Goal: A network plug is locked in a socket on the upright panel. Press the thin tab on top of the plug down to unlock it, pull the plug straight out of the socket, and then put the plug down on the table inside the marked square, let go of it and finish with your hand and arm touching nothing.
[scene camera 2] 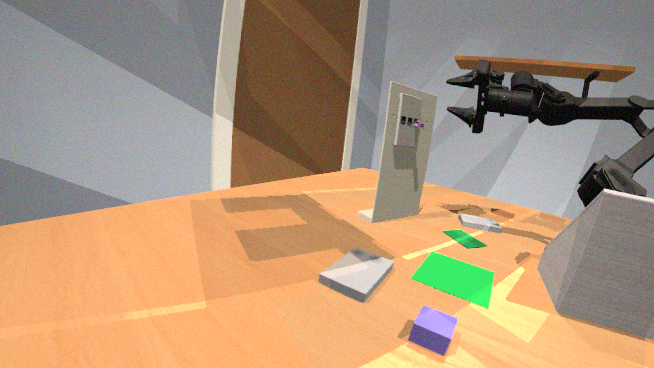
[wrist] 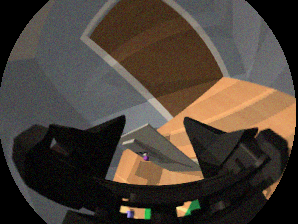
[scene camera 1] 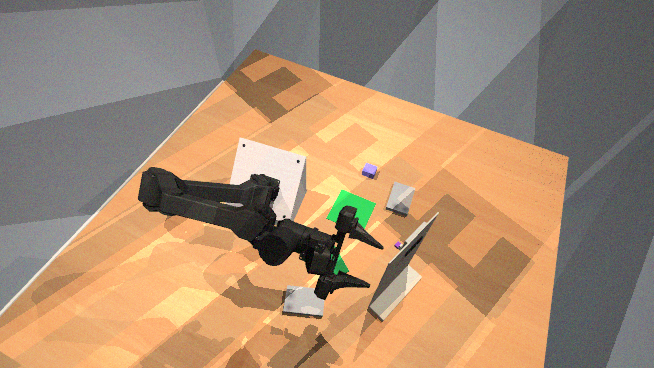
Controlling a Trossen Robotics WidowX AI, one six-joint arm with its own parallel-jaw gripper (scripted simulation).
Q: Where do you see a grey upright panel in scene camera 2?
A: At 405,152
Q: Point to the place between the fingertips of my gripper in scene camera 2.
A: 446,95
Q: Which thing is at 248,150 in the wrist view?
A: My gripper.
